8 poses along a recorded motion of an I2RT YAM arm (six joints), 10 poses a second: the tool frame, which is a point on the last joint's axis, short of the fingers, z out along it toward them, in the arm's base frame.
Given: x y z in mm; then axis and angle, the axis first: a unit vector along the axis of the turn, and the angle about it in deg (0 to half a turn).
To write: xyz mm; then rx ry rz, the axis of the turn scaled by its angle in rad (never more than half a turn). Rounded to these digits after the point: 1 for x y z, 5 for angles.
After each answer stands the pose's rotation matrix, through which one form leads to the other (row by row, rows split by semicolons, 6 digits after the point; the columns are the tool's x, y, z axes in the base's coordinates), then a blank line. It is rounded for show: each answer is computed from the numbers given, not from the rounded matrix.
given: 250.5 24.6 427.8 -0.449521 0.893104 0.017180 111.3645
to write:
250.5 24.6 427.8 -0.87372 1.73591 0.03339
-0.088617 -0.563724 0.821196; -0.531725 0.723914 0.439564; -0.842268 -0.397698 -0.363897

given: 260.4 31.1 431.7 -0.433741 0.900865 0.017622 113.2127
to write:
260.4 31.1 431.7 -0.85704 1.78005 0.03482
-0.131863 -0.560947 0.817282; -0.528556 0.737285 0.420761; -0.838594 -0.376497 -0.393713

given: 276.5 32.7 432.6 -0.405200 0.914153 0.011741 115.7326
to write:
276.5 32.7 432.6 -0.81847 1.84651 0.02372
-0.198699 -0.541815 0.816673; -0.520661 0.764330 0.380409; -0.830319 -0.349623 -0.433974

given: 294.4 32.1 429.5 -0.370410 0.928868 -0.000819 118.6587
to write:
294.4 32.1 429.5 -0.76711 1.92367 -0.00170
-0.276586 -0.508352 0.815523; -0.509790 0.796994 0.323906; -0.814625 -0.326157 -0.479590

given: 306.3 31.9 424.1 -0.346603 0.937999 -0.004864 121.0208
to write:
306.3 31.9 424.1 -0.73210 1.98125 -0.01027
-0.333305 -0.488492 0.806402; -0.496829 0.817920 0.290118; -0.801292 -0.303946 -0.515313

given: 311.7 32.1 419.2 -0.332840 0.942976 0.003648 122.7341
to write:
311.7 32.1 419.2 -0.71298 2.01996 0.00781
-0.370054 -0.486646 0.791351; -0.480509 0.829292 0.285282; -0.795092 -0.274681 -0.540721

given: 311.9 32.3 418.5 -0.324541 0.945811 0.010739 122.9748
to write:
311.9 32.3 418.5 -0.69657 2.03001 0.02305
-0.381617 -0.483029 0.788068; -0.465011 0.837169 0.287946; -0.798832 -0.256575 -0.544092

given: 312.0 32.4 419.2 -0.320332 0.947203 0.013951 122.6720
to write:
312.0 32.4 419.2 -0.68584 2.02799 0.02987
-0.381823 -0.478957 0.790450; -0.455470 0.841695 0.289995; -0.804213 -0.249299 -0.539529

